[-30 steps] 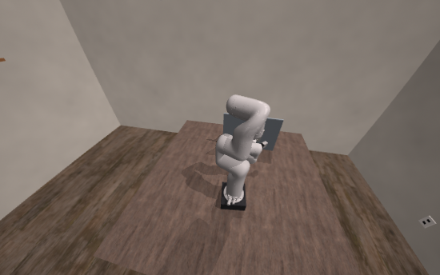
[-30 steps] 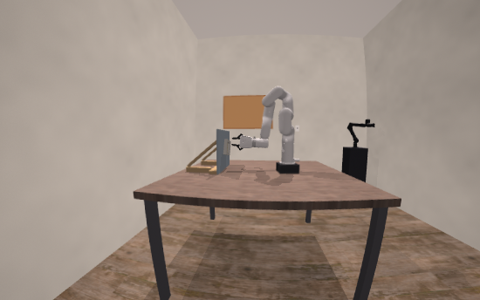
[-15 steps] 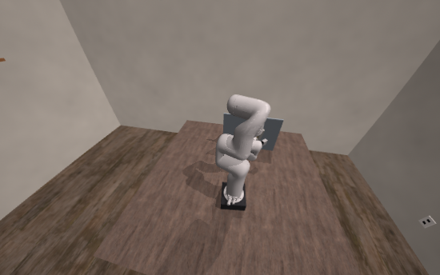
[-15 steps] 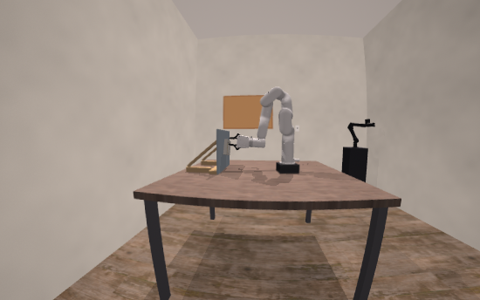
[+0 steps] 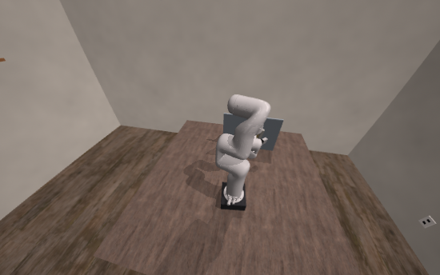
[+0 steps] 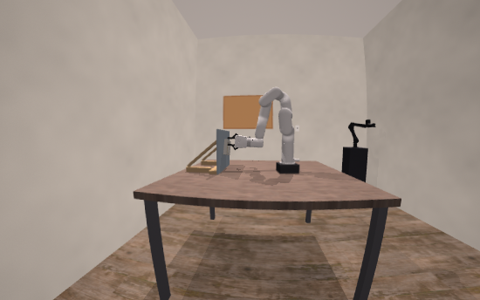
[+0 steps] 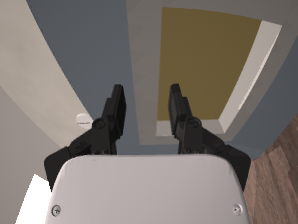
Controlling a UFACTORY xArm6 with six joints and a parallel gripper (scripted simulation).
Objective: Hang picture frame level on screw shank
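Right now the picture frame is 30 mm ahead of my hand and 50 mm below it. From my hand the other things lie so: grey-blue wall panel: 40 mm ahead, 10 mm to the left, 70 mm below.
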